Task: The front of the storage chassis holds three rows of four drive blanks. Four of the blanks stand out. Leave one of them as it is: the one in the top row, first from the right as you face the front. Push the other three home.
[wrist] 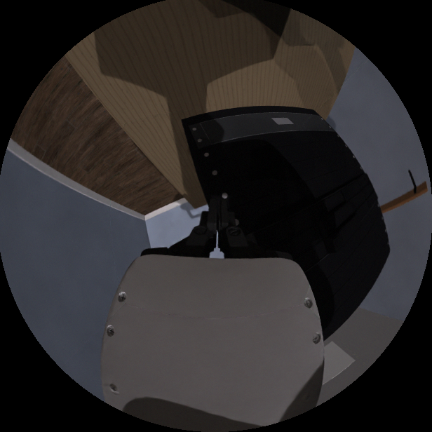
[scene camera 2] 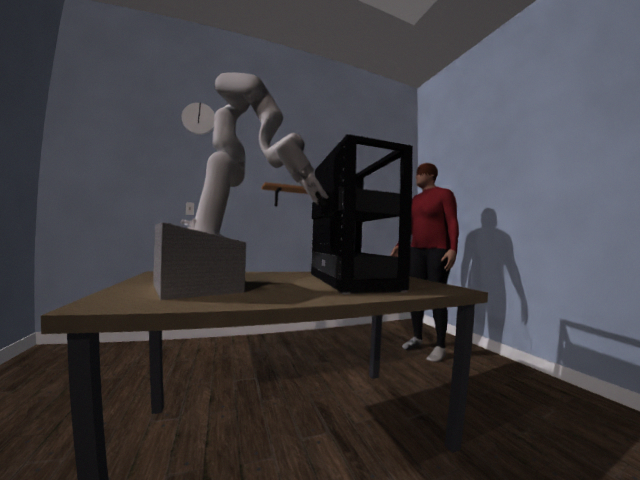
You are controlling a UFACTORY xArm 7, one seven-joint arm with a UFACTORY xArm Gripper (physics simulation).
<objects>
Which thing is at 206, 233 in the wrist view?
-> My gripper.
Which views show the black rack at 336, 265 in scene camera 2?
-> The wrist view and scene camera 2: all of them.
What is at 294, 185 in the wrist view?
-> A black rack.
</objects>
